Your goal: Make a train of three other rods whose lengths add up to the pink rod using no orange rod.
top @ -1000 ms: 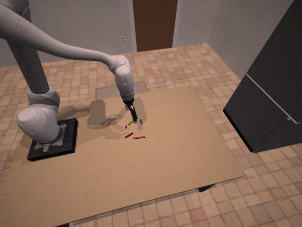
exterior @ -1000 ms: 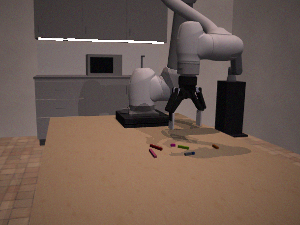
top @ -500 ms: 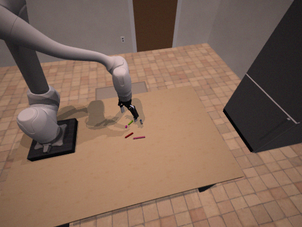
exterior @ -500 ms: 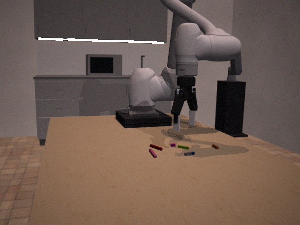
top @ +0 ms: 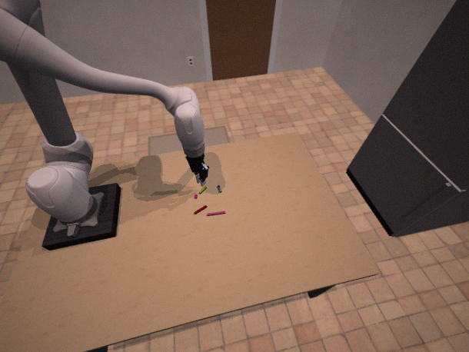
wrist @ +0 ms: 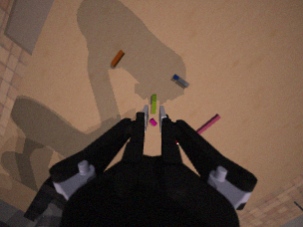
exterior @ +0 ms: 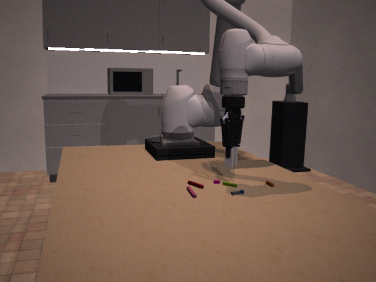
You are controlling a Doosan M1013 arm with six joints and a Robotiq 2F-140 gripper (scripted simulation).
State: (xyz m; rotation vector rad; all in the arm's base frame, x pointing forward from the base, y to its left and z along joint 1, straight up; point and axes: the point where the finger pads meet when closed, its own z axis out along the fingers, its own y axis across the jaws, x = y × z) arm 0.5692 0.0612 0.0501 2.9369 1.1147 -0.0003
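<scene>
The lime rod is 10 cm below my hand. Round my hand: magenta rod: 4 cm behind, 3 cm to the right, 10 cm below; then grey rod: 9 cm ahead, 1 cm to the right, 10 cm below; then blue rod: 9 cm ahead, 1 cm to the left, 10 cm below.
</scene>
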